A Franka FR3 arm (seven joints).
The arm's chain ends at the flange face. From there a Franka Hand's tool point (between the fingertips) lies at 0.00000 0.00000 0.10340 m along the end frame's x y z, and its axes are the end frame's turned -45 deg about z.
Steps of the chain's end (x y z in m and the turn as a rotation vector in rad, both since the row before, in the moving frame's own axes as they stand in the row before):
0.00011, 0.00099, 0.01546, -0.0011, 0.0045, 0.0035
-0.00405, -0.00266, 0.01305, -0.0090, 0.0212, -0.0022
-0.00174, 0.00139, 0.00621, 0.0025, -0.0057, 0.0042
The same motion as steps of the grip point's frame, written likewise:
-0.00037, 0.00119, 0.01546, -0.0040, 0.0024, 0.0035
-0.00009, -0.00254, 0.01302, -0.0214, 0.0086, -0.0022
-0.00245, -0.00085, 0.00621, 0.0058, -0.0023, 0.0042

